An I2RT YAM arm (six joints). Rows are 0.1 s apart.
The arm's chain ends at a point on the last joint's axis. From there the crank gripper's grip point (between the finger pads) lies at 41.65 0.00 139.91 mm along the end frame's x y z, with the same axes.
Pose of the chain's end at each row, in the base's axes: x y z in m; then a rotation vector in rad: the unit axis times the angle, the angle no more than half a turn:
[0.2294 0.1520 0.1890 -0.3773 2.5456 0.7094]
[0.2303 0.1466 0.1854 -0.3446 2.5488 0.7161]
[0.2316 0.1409 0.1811 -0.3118 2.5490 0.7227]
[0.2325 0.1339 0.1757 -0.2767 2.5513 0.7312]
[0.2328 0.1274 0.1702 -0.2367 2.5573 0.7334]
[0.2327 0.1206 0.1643 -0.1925 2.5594 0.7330]
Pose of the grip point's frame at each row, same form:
[0.2446 0.2224 0.0621 -0.3773 2.5456 0.7094]
[0.2461 0.2179 0.0590 -0.3446 2.5488 0.7161]
[0.2482 0.2132 0.0554 -0.3118 2.5490 0.7227]
[0.2497 0.2072 0.0506 -0.2767 2.5513 0.7312]
[0.2506 0.2011 0.0455 -0.2367 2.5573 0.7334]
[0.2518 0.1946 0.0399 -0.1925 2.5594 0.7330]

